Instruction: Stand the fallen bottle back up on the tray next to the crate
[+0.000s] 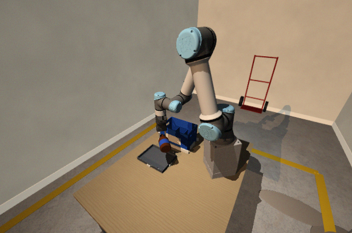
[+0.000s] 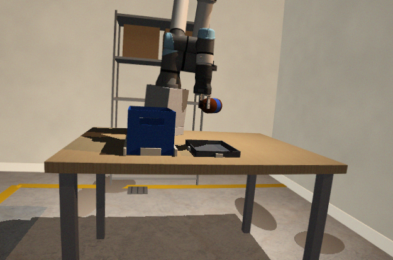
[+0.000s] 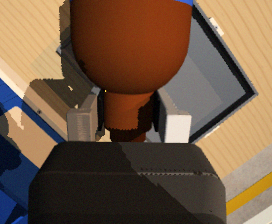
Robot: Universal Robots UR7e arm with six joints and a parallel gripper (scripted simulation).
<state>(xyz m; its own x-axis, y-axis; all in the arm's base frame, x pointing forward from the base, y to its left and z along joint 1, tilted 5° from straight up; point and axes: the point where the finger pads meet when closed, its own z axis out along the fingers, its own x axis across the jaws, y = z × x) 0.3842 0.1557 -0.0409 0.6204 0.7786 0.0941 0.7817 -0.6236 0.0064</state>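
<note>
My gripper is now 40 mm past the brown bottle, 30 mm to the right of it and 10 mm above it. Round my hand: tray 190 mm below, 40 mm to the left, 30 mm ahead; then blue crate 240 mm to the right, 120 mm below, 20 mm ahead.
</note>
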